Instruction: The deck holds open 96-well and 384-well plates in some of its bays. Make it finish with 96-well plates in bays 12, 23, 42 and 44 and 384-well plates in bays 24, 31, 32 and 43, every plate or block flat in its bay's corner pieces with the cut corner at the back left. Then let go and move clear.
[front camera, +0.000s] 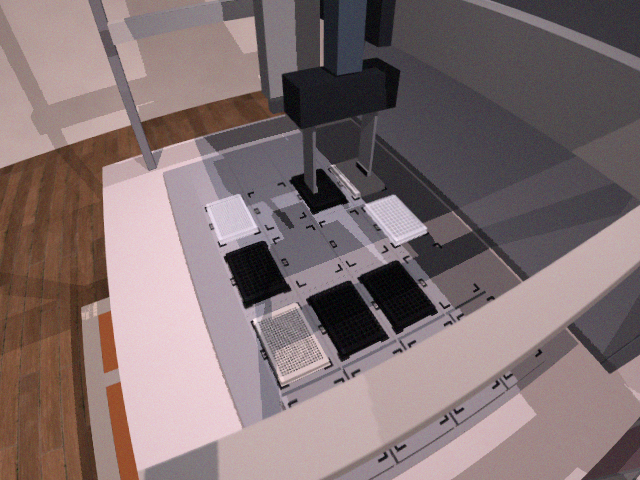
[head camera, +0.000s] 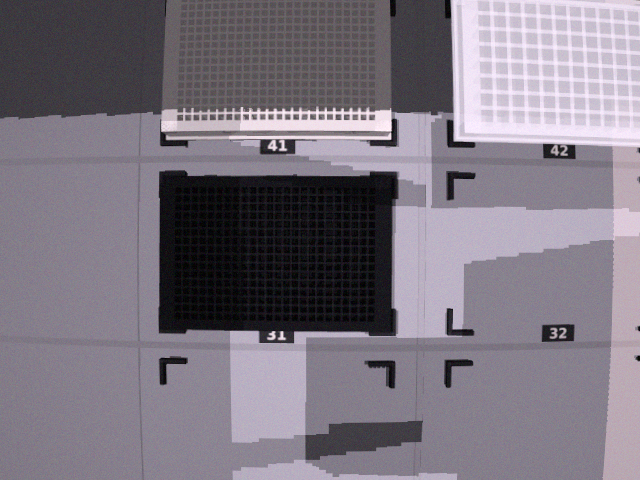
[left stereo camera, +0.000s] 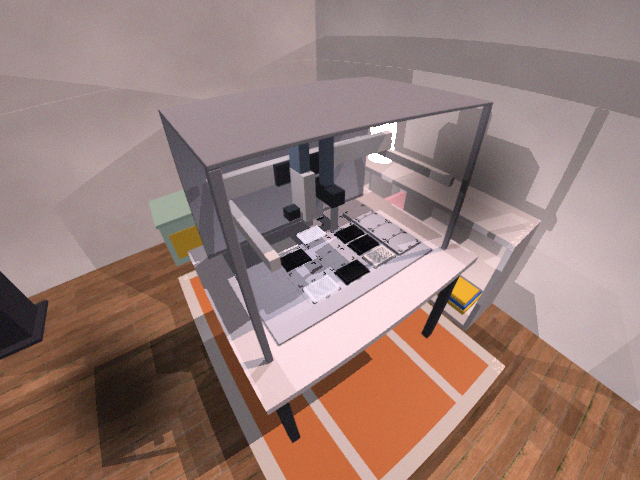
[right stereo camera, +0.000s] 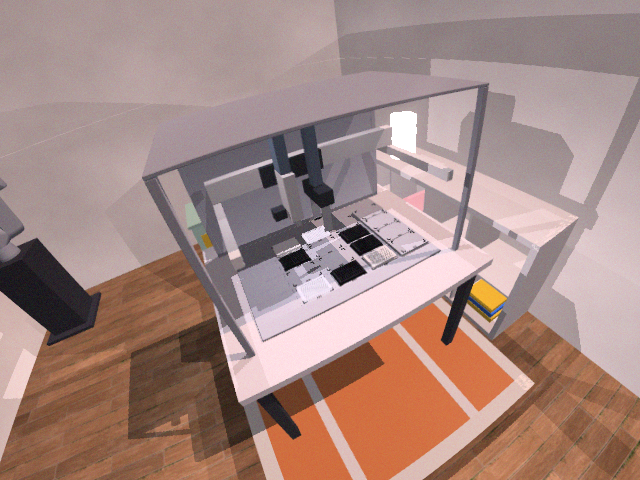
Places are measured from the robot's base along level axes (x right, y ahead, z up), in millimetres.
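Where they show: gripper, fingertip midpoint: (front camera: 338, 178) (left stereo camera: 326, 224) (right stereo camera: 323, 224); robot's base at its link origin: (front camera: 206, 208) (left stereo camera: 314, 303) (right stereo camera: 304, 303).
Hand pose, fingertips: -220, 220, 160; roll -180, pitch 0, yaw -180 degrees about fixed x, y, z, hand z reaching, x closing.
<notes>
Each offset is from my fingertips to the top centre of the thing, as dx, dy, dz. "pt": to the spot under its first point.
My gripper (front camera: 340, 182) (left stereo camera: 334, 226) (right stereo camera: 327, 222) is open and empty, high over the back of the deck. In the head view a cream 384-well plate {-144, -156, -146} (head camera: 276, 67) lies in bay 41, a white 96-well plate {-144, +8, -146} (head camera: 547, 67) in bay 42 and a black 384-well plate {-37, -156, -146} (head camera: 276, 253) in bay 31; bay 32 is empty. The front view shows a white plate {+177, -156, -146} (front camera: 232, 217) in bay 11, a black plate {+177, +8, -146} (front camera: 256, 273) in bay 12, a cream plate {+177, +172, -146} (front camera: 292, 343) in bay 13, and black plates in bay 23 {pt +74, +181, -146} (front camera: 347, 319) and bay 33 {pt -35, +176, -155} (front camera: 397, 295). Back corners of plates 41 and 42 are hidden.
The parked pipetting stage (left stereo camera: 305, 196) (right stereo camera: 289, 196) hangs beside the gripper's column. A pale frame beam (front camera: 413, 361) crosses the front view and hides part of the deck. Frame posts {pt +327, +483, +236} (left stereo camera: 467, 175) (right stereo camera: 470, 170) stand at the table's corners.
</notes>
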